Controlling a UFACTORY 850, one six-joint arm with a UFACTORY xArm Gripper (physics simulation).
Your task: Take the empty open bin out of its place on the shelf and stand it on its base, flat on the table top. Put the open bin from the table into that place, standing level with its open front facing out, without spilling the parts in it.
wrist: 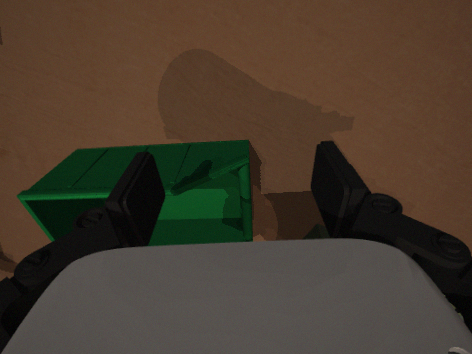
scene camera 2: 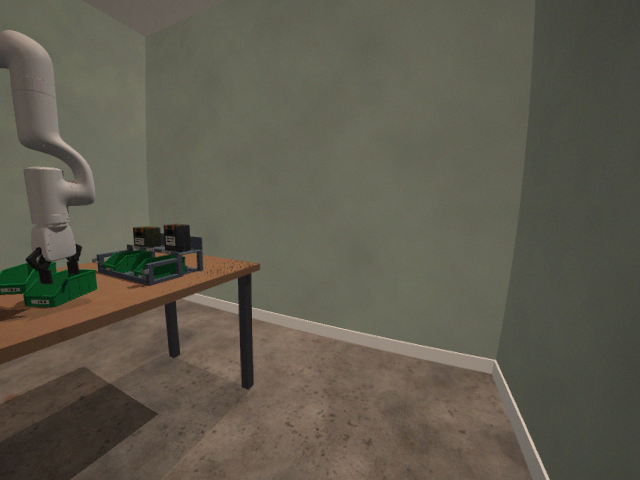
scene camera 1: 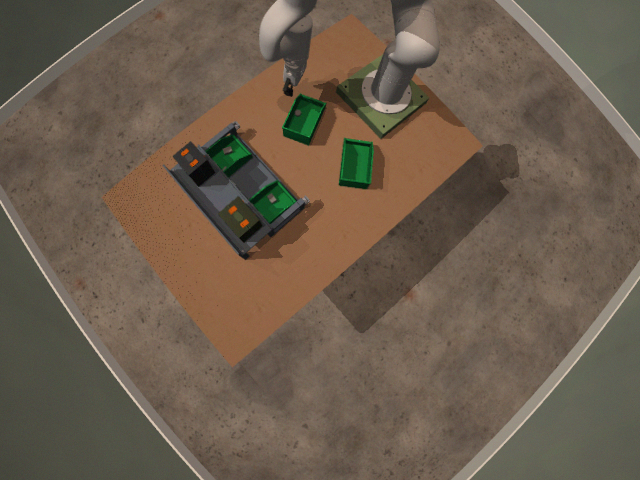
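Note:
My gripper (scene camera 1: 288, 88) (scene camera 2: 59, 274) (wrist: 235, 169) is open and empty. It hangs over the near table bin (scene camera 1: 309, 121) (scene camera 2: 77, 289) (wrist: 200, 205). In the wrist view one finger is over this green bin and the other is beyond its end. A small grey part (scene camera 1: 297, 112) shows inside it in the first scene view. The empty green bin (scene camera 1: 356, 162) (scene camera 2: 18, 281) stands upright on the table (scene camera 1: 217, 310), apart from it. The grey shelf (scene camera 1: 214, 196) (scene camera 2: 200, 259) has a bare middle place (scene camera 1: 253, 177) between two green bins. The near bin's inside is partly hidden in the wrist view.
The shelf holds a green bin (scene camera 1: 237, 159) and another green bin (scene camera 1: 281, 207), each with a part. A black box (scene camera 1: 188, 157) (scene camera 2: 177, 237) and an olive box (scene camera 1: 237, 217) (scene camera 2: 146, 236) stand on its upper deck. The green robot base plate (scene camera 1: 361, 111) is beside the table bins.

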